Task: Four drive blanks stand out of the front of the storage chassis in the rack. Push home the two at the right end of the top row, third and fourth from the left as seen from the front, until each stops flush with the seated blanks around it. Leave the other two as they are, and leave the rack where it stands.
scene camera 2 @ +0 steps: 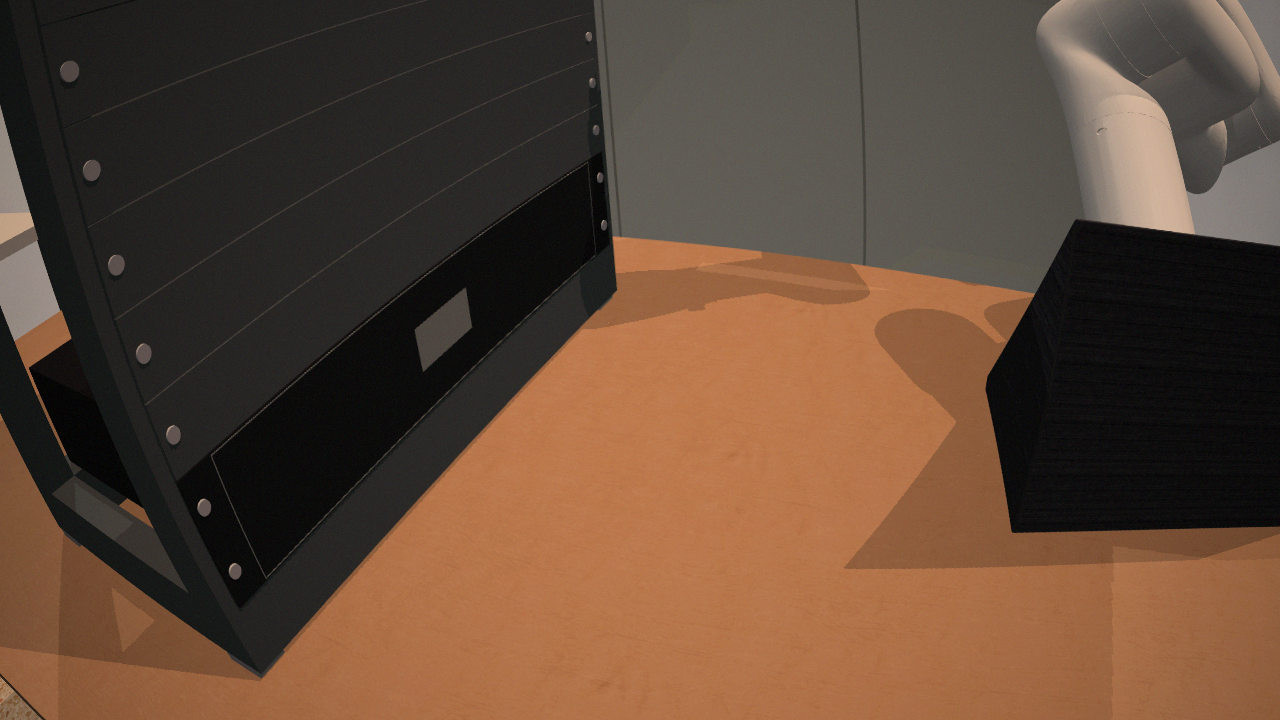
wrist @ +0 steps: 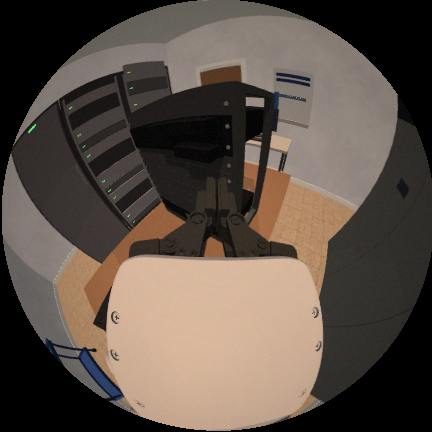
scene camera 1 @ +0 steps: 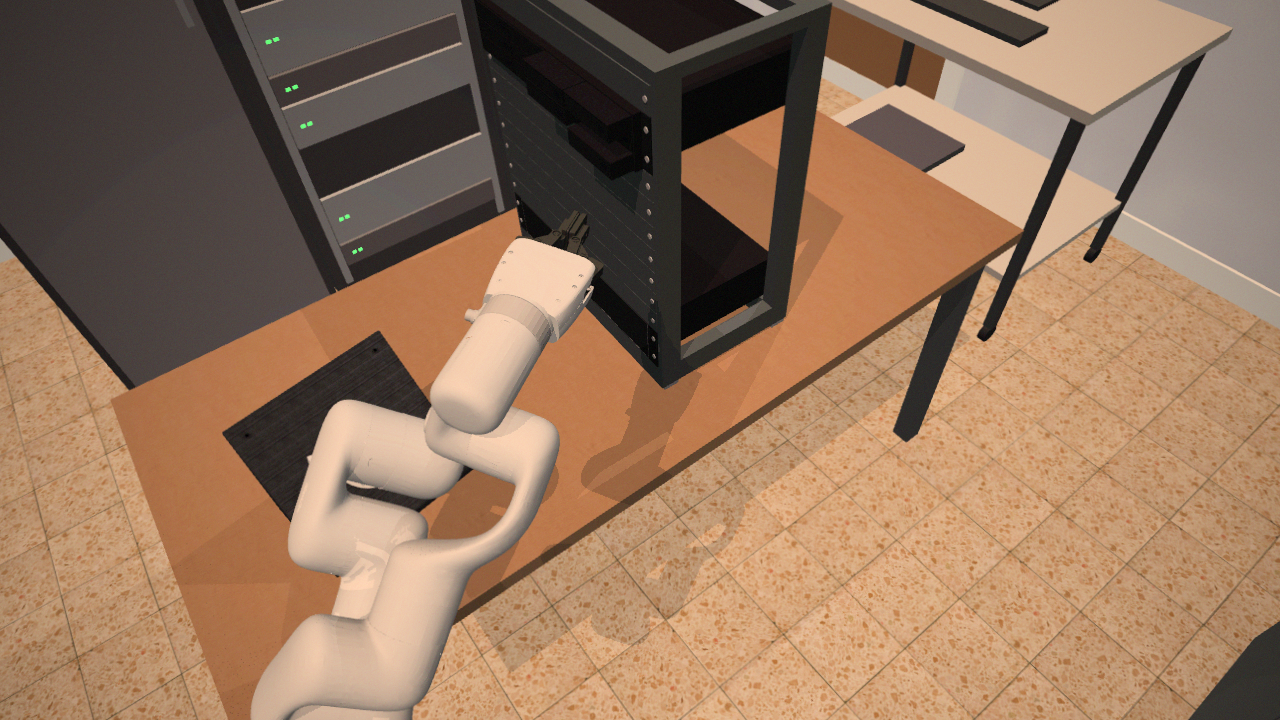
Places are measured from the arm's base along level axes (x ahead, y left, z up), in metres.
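Where they show: gripper, fingertip midpoint: (wrist: 214, 189) (scene camera 1: 580, 221); arm's base, origin of the base link: (scene camera 2: 1153, 328).
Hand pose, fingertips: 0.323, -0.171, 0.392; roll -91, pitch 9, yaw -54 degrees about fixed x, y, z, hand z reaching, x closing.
Each offset is from my fingertips to the top centre of the thing, as dx, dy, dz. "spot": to the spot under its first point. Level surfaces: height alone.
The rack (scene camera 1: 666, 223) (scene camera 2: 402, 483) (wrist: 239, 135) stands upright on the table, with the dark storage chassis (scene camera 1: 738, 89) near its top. Upper-row drive blanks {+0.162, +0.144, +0.044} (scene camera 1: 608, 111) stand out toward the right end of the chassis front; their dividing lines are too dark to count surely. A lower blank {+0.162, +0.144, -0.013} (scene camera 1: 601, 150) (wrist: 197, 151) stands out below them, near the right post. My gripper (scene camera 1: 580, 216) (wrist: 214, 189) is shut and empty. It points at the plain panels below the chassis, lower than the protruding blanks. Any contact with the panels cannot be made out. The chassis does not show in scene camera 2.
A bottom unit with a pale label {spot: +0.152, +0.310, -0.397} (scene camera 2: 443, 328) sits low in the rack. The arm stands on a dark base plate (scene camera 1: 366, 376) on the wooden table {dz -0.499} (scene camera 1: 895, 205). A server cabinet (scene camera 1: 375, 107) is behind left, and a wheeled side table (scene camera 1: 1118, 53) behind right.
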